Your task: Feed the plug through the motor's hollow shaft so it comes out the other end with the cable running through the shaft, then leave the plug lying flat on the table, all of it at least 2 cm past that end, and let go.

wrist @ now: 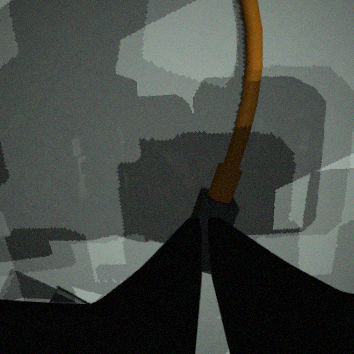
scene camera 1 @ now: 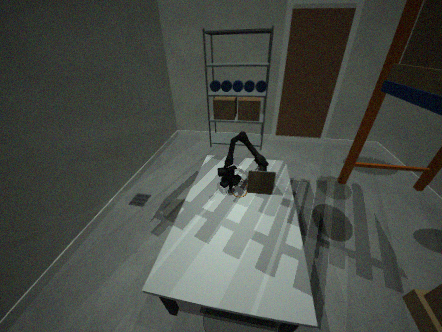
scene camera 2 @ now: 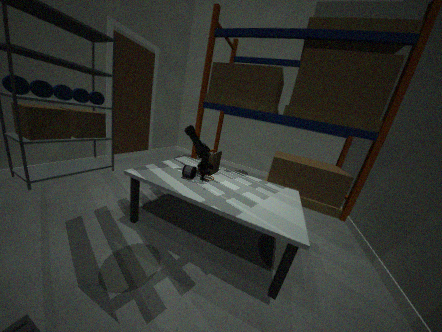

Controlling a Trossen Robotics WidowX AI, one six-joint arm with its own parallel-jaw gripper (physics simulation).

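Pixels of known places: gripper, fingertip midpoint: [wrist: 203, 228] [scene camera 1: 230, 188] [scene camera 2: 202, 177]; arm's base at its link origin: [scene camera 1: 262, 173] [scene camera 2: 209, 157].
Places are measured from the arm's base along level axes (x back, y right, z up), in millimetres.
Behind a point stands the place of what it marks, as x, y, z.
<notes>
The black plug [wrist: 216, 206] @(-239, -114, -127) lies on the table in the wrist view, tilted, with its orange cable [wrist: 254, 55] @(-207, -157, -133) [scene camera 1: 241, 195] @(-140, -167, -136) running up and away. My gripper [wrist: 203, 228] @(-243, -105, -127) [scene camera 1: 231, 190] @(-243, -105, -127) [scene camera 2: 203, 179] @(-243, -105, -127) is shut, its fingertips almost touching. The fingers overlap the plug in the wrist view; a narrow strip of the plug shows in the slit between them. The plug looks much wider than this slit and stands at an angle to the fingers, so it does not appear clamped. The motor [scene camera 2: 189, 171] @(-340, -28, -70) is a dark cylinder beside the gripper in scene view 2. Its shaft opening cannot be made out.
A brown upright panel [scene camera 1: 261, 182] @(2, -92, -21) [scene camera 2: 216, 161] @(-9, -93, -11) stands beside the arm on the white table [scene camera 1: 225, 275] @(-111, -787, -141) [scene camera 2: 280, 215] @(-311, -800, -141). A grey edge [wrist: 37, 286] @(-223, -17, -141) of some object shows at the wrist view's lower left. Striped shadows cross the table. Shelving stands behind.
</notes>
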